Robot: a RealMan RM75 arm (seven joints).
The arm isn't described. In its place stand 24 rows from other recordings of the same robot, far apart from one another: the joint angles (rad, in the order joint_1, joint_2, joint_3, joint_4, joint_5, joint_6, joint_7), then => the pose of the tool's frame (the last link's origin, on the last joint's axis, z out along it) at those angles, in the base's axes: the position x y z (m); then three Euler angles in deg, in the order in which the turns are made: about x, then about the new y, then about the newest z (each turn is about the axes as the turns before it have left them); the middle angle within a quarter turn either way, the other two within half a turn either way.
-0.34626 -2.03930 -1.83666 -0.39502 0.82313 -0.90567 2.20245 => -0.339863, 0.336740, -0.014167, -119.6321, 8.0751, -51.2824
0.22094 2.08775 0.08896 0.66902 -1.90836 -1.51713 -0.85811 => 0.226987, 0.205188, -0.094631, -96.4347, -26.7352, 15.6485
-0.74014 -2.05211 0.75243 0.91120 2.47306 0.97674 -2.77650 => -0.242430, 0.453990, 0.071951, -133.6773, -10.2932, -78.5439
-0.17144 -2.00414 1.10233 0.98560 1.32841 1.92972 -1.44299 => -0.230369, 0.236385, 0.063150, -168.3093, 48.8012, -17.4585
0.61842 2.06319 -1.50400 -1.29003 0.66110 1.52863 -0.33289 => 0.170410, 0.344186, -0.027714, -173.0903, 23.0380, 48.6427
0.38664 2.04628 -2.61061 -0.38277 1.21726 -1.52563 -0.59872 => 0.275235, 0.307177, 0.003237, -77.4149, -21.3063, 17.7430
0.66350 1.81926 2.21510 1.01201 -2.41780 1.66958 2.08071 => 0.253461, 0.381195, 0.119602, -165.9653, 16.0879, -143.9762
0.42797 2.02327 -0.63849 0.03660 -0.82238 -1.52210 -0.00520 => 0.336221, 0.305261, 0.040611, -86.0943, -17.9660, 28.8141
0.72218 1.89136 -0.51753 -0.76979 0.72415 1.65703 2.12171 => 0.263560, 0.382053, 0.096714, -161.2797, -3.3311, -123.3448
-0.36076 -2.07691 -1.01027 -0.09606 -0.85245 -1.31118 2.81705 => -0.362027, 0.300099, 0.025697, -82.0047, 3.0435, -55.0384
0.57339 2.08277 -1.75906 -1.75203 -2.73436 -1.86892 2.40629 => 0.125382, 0.288352, -0.008329, -166.9970, 39.5052, 0.2191
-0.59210 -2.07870 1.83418 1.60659 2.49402 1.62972 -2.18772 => -0.109937, 0.285846, -0.056125, -174.9264, -26.7955, 10.8314
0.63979 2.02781 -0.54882 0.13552 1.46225 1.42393 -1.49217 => 0.249772, 0.306240, -0.074477, -139.3895, -35.9699, 95.3684
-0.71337 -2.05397 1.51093 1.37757 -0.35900 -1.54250 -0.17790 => -0.151331, 0.378142, 0.006077, -156.3643, -35.2952, -61.6650
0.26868 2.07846 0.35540 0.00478 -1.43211 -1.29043 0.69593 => 0.424046, 0.243548, 0.050914, -74.3929, 12.8246, 73.6804
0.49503 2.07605 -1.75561 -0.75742 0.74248 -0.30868 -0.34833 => 0.241293, 0.429071, -0.011483, -102.4460, 2.1273, 40.5358
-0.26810 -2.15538 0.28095 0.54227 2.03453 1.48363 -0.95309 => -0.360406, 0.244068, -0.005921, -131.8332, 15.1162, -41.7031
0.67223 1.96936 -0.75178 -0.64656 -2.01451 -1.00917 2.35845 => 0.272794, 0.434182, 0.058984, -135.3273, -2.7604, 79.6113
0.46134 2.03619 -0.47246 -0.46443 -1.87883 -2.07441 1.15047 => 0.253933, 0.260358, 0.035549, -160.3702, -53.5119, 25.5810
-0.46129 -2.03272 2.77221 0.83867 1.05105 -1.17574 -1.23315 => -0.273858, 0.318056, -0.065223, -89.4544, -15.8547, 21.5651
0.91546 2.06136 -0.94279 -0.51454 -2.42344 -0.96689 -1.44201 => 0.212152, 0.438686, -0.041984, -155.7826, 10.0542, -162.9544
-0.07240 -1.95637 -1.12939 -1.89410 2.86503 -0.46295 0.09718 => -0.108962, 0.309454, 0.012974, -122.9667, 8.3988, -25.8867
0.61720 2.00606 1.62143 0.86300 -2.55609 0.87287 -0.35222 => 0.268343, 0.402520, -0.027247, -149.4750, 27.9654, 48.4542
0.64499 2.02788 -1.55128 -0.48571 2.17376 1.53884 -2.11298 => 0.146727, 0.328935, -0.042760, -172.5273, -50.9059, 6.1901
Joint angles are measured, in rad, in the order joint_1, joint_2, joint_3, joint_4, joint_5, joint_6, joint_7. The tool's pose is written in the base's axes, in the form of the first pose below.
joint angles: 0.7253 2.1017 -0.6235 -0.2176 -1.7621 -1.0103 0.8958
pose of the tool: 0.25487, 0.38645, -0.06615, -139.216, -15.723, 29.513
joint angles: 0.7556 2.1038 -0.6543 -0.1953 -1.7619 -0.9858 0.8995
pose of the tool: 0.24645, 0.38895, -0.07482, -141.327, -15.354, 28.016
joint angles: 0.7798 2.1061 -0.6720 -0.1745 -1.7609 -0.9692 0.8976
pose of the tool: 0.23966, 0.39026, -0.08174, -142.812, -15.211, 26.957
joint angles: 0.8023 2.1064 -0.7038 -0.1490 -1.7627 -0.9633 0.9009
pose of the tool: 0.23337, 0.38832, -0.09011, -145.406, -15.180, 25.521
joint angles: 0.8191 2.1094 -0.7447 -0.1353 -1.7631 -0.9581 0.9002
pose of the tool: 0.22828, 0.38577, -0.09762, -147.956, -14.905, 23.374
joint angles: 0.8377 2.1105 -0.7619 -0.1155 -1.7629 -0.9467 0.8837
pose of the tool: 0.22417, 0.38506, -0.10317, -149.367, -14.538, 21.551
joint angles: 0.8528 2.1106 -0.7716 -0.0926 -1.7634 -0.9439 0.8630
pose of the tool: 0.22091, 0.38291, -0.10823, -150.738, -14.506, 19.993
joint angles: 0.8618 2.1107 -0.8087 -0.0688 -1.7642 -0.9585 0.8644
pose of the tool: 0.21913, 0.37535, -0.11526, -153.769, -14.578, 18.679
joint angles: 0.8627 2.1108 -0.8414 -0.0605 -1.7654 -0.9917 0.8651
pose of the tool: 0.21706, 0.36802, -0.11899, -156.566, -15.432, 17.231
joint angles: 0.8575 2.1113 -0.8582 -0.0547 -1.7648 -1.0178 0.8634
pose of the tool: 0.21710, 0.36182, -0.12113, -158.243, -16.184, 16.724
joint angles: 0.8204 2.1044 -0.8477 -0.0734 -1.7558 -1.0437 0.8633
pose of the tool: 0.22633, 0.35912, -0.11401, -156.754, -16.972, 18.522
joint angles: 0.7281 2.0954 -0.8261 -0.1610 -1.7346 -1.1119 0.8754
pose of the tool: 0.24425, 0.35617, -0.09228, -152.301, -19.098, 21.698
